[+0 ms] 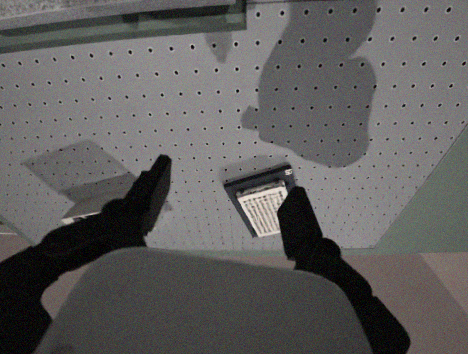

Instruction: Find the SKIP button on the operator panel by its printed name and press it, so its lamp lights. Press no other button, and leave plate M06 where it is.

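Places are measured from the arm's base along level axes (x ahead, y left, z up), in centimetres.
Pixels of known places: gripper, fingertip midpoint: [230, 186].
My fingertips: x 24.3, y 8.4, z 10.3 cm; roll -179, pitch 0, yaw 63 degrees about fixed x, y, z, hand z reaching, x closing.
Behind a point stands the place of what it marks.
A grey box with a pale front edge [95, 202] @(x 34.7, y -20.9, z -2.8 cm) shows at the left, mostly hidden behind the left finger; it looks like the operator panel. Its buttons, the SKIP name and any lamp do not show. A white plate [260, 207] @(x 40.9, y 9.7, z -2.4 cm) lies on a dark holder [244, 212] @(x 41.9, y 6.8, z -2.5 cm), its right side partly covered by the right finger; whether it is M06 I cannot read. My gripper [230, 186] @(x 24.3, y 8.4, z 10.3 cm) is open with nothing between its fingers, above the perforated table and between the panel and the right side of the plate.
A green and grey structure [150, 24] crosses the upper left. The perforated grey table top [200, 117] @(x 23.8, y 3.5, z -5.1 cm) carries dark shadows at the upper middle and left. A green border [440, 200] @(x 50.3, y 46.9, z -6.4 cm) runs along its right side, with brownish floor [400, 280] beyond the near edge.
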